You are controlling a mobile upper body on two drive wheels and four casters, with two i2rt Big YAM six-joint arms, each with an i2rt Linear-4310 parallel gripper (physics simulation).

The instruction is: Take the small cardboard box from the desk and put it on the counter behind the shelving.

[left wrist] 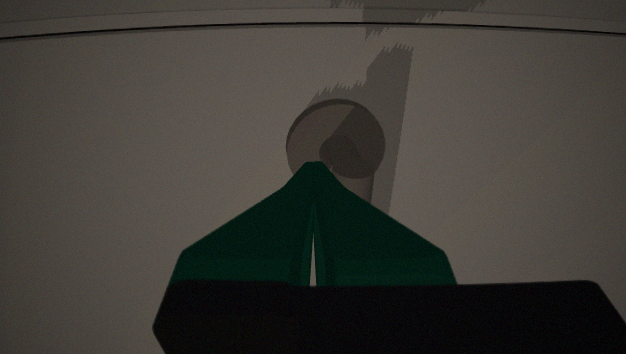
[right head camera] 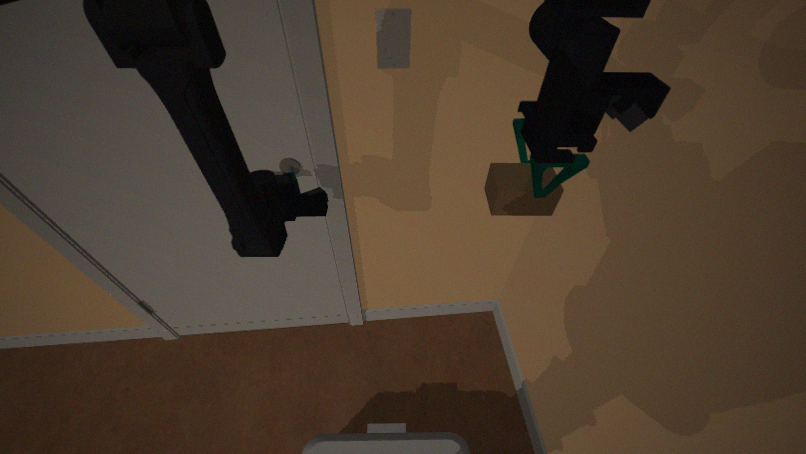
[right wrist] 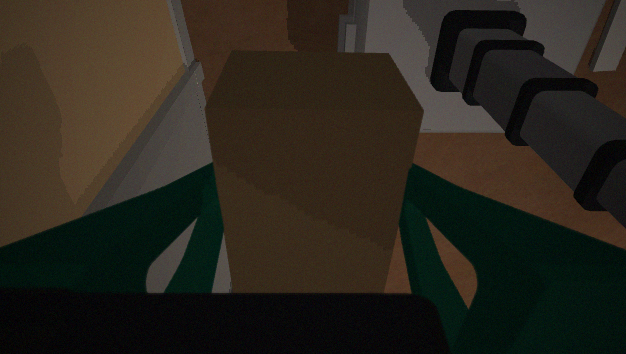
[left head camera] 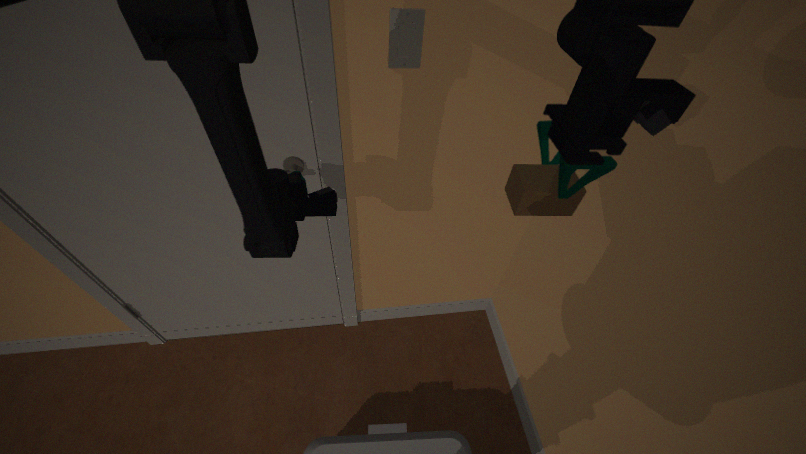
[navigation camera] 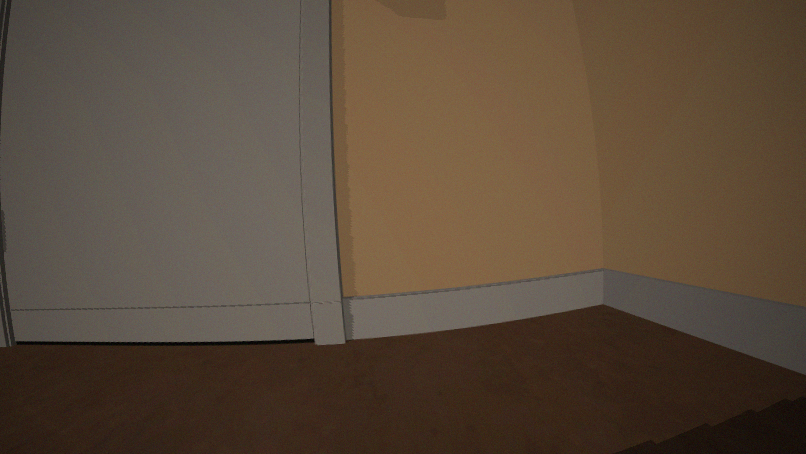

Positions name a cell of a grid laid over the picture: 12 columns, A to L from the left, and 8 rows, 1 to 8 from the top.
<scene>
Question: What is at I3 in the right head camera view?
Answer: The right gripper.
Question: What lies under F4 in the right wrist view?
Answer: A cardboard box.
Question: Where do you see a grey door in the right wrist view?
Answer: D4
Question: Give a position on a cardboard box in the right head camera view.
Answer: H4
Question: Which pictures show the right gripper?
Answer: The right head camera view, the right wrist view and the left head camera view only.
</scene>
